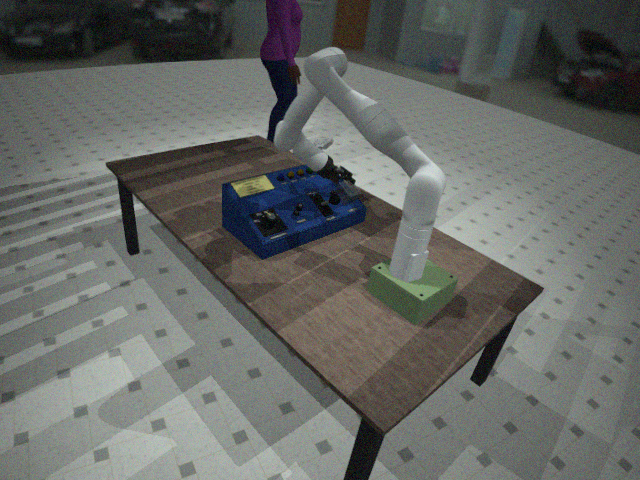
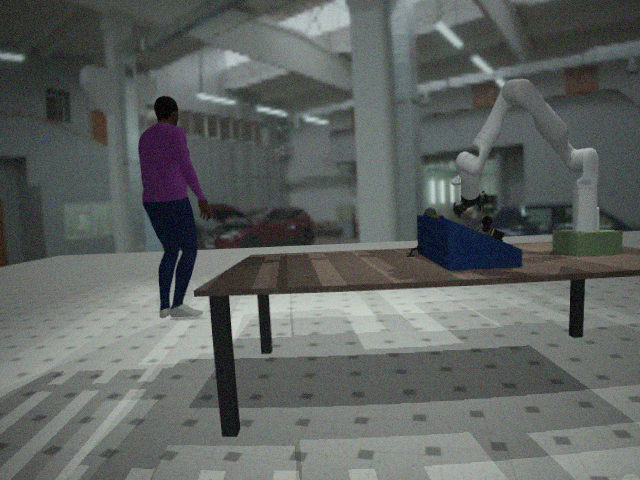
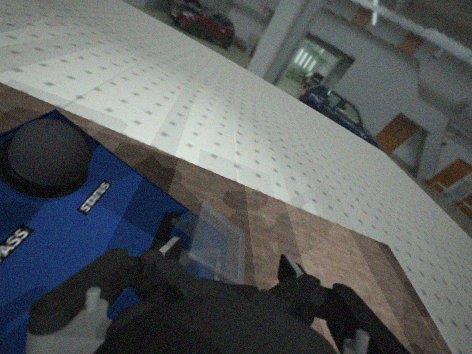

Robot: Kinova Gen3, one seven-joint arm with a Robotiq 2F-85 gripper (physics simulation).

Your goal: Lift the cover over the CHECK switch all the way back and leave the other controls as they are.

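Places are measured from the arm's base along level axes (x down, y ahead, z right), in millimetres.
Where they show: gripper, between the fingertips: (image 1: 345, 182) (image 2: 470, 213) (image 3: 230, 257); arm's base, origin of its link: (image 1: 404, 271) (image 2: 585, 231).
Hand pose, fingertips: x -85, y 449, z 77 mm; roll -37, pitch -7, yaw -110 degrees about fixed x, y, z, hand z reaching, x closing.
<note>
Each offset is from my fingertips to the top centre of the thing. "*": to the spot under its first point. Level surfaces: height alone.
The blue control panel @[* dx +77, dy -20, dz -217 mm] (image 1: 294, 214) (image 2: 466, 248) (image 3: 90, 225) stands on the wooden table @[dx +176 mm] (image 1: 347, 324) (image 2: 328, 271). A clear hinged cover @[dx +12, dy +15, dz +28 mm] (image 3: 218, 242) (image 1: 352, 191) sits at the panel's right end and stands tilted up. The switch under it is hidden by my fingers. My gripper (image 1: 343, 180) (image 2: 477, 216) (image 3: 230, 257) is open. It hangs at the panel's back right corner, with one finger left of the cover and one right of it. I cannot tell whether a finger touches the cover. Nothing is held.
The panel carries a yellow label @[* dx +18, dy +117, dz -324 mm] (image 1: 252, 185), small coloured buttons (image 1: 295, 173), black knobs and levers @[* dx +63, dy -9, dz -95 mm] (image 1: 323, 202), a large black knob @[* dx -14, dy +149, dz +1 mm] (image 3: 69, 158) and a STATUS tag @[* dx +37, dy +138, dz +12 mm] (image 3: 94, 197). The arm's green base (image 1: 413, 290) stands to the right. A person (image 1: 282, 62) (image 2: 170, 200) stands beyond the table.
</note>
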